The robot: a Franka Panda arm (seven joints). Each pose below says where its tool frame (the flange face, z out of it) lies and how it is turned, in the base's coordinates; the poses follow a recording.
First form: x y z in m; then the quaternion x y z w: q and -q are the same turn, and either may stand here.
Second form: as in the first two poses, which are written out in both.
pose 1, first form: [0.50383 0.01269 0.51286 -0.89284 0.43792 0.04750 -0.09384]
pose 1, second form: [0.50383 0.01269 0.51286 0.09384 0.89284 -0.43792 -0.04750]
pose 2, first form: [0.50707 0.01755 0.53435 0.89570 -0.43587 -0.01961 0.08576]
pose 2, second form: [0.50707 0.01755 0.53435 0.08576 0.89570 -0.43587 -0.01961]
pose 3, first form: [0.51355 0.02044 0.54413 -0.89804 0.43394 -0.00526 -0.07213]
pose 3, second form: [0.51355 0.02044 0.54413 0.07213 0.89804 -0.43394 0.00526]
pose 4, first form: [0.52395 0.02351 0.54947 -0.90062 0.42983 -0.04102 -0.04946]
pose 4, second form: [0.52395 0.02351 0.54947 0.04946 0.90062 -0.42983 0.04102]
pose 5, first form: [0.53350 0.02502 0.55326 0.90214 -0.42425 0.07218 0.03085]
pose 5, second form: [0.53350 0.02502 0.55326 0.03085 0.90214 -0.42425 0.07218]
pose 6, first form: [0.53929 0.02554 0.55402 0.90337 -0.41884 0.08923 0.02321]
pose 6, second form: [0.53929 0.02554 0.55402 0.02321 0.90337 -0.41884 0.08923]
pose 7, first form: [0.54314 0.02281 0.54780 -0.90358 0.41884 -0.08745 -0.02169]
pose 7, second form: [0.54314 0.02281 0.54780 0.02169 0.90358 -0.41884 0.08745]
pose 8, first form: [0.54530 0.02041 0.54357 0.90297 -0.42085 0.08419 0.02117]
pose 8, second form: [0.54530 0.02041 0.54357 0.02117 0.90297 -0.42085 0.08419]
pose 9, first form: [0.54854 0.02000 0.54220 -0.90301 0.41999 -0.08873 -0.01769]
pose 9, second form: [0.54854 0.02000 0.54220 0.01769 0.90301 -0.41999 0.08873]
